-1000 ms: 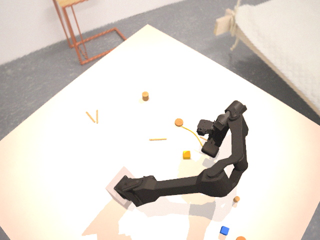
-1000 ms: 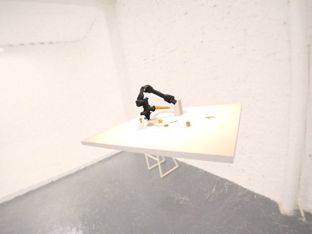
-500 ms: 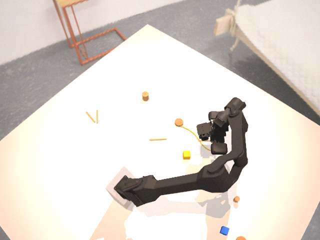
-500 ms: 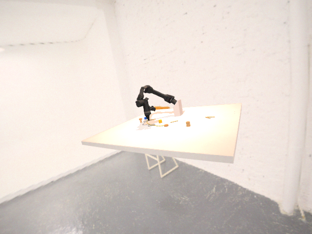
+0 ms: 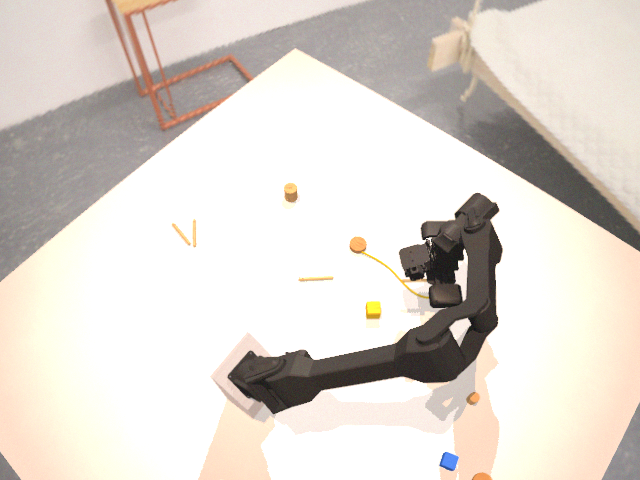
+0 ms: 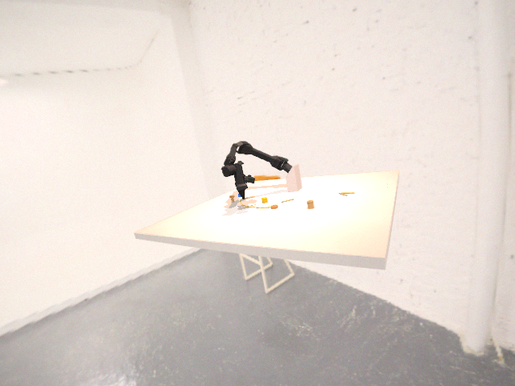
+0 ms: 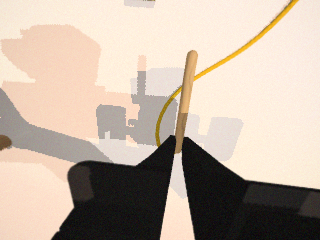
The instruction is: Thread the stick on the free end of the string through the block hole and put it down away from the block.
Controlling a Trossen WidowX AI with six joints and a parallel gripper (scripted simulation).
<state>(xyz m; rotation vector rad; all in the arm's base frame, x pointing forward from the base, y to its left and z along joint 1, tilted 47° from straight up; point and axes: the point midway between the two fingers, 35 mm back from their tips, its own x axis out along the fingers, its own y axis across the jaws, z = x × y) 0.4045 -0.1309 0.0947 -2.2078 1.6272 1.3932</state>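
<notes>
The yellow block is 120 mm behind my gripper tip, 70 mm to the left of it and 40 mm below it. The rest, counted from my gripper tip: blue cube 290 mm behind, 230 mm to the right, 50 mm below; then round wooden button 190 mm to the left, 50 mm below; then wooden cylinder 410 mm to the left, 40 mm below, 20 mm ahead.
</notes>
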